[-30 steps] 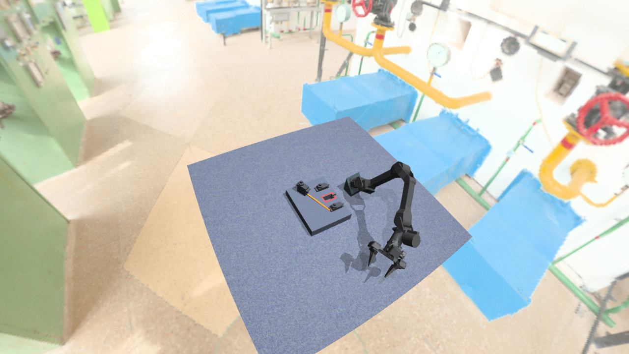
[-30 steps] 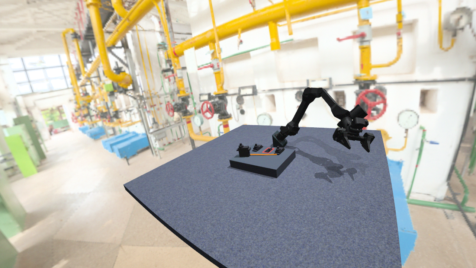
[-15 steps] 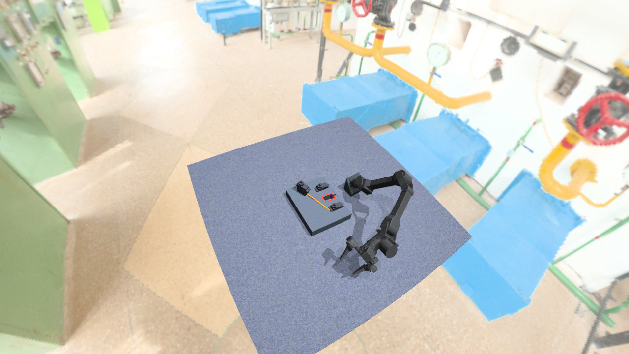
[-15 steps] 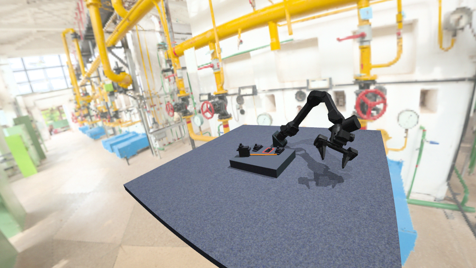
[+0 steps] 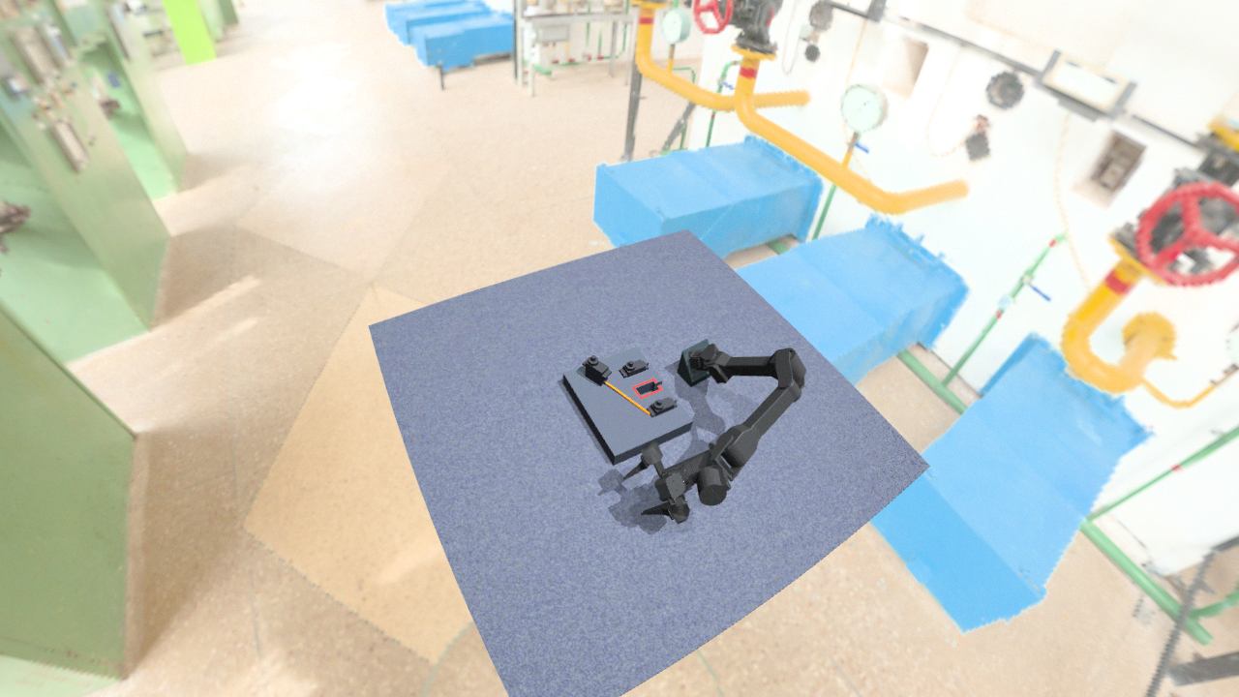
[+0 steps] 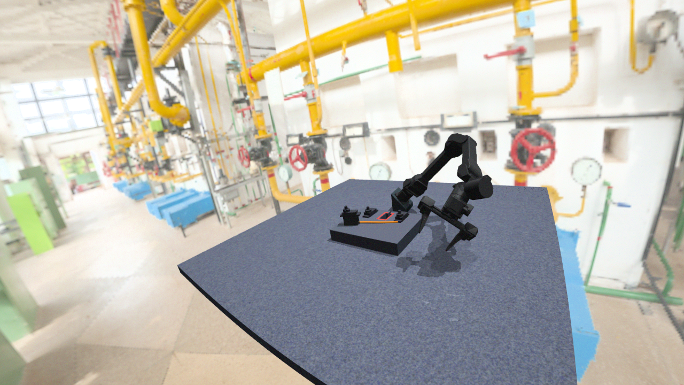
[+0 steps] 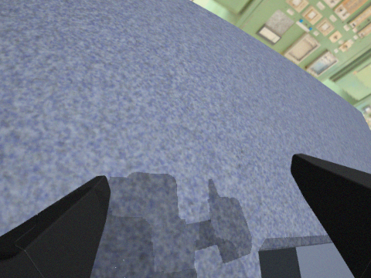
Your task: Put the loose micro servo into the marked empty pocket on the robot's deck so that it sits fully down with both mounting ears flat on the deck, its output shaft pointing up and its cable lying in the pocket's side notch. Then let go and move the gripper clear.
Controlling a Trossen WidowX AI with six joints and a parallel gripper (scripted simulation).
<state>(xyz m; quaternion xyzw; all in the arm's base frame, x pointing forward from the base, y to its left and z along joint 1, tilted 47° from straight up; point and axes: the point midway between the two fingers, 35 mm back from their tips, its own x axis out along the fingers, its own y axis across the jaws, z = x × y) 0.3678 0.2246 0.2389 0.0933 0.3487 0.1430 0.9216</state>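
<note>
Right now my gripper tip is 29 cm to the left of the deck, 10 cm past it and 8 cm above it.
</note>
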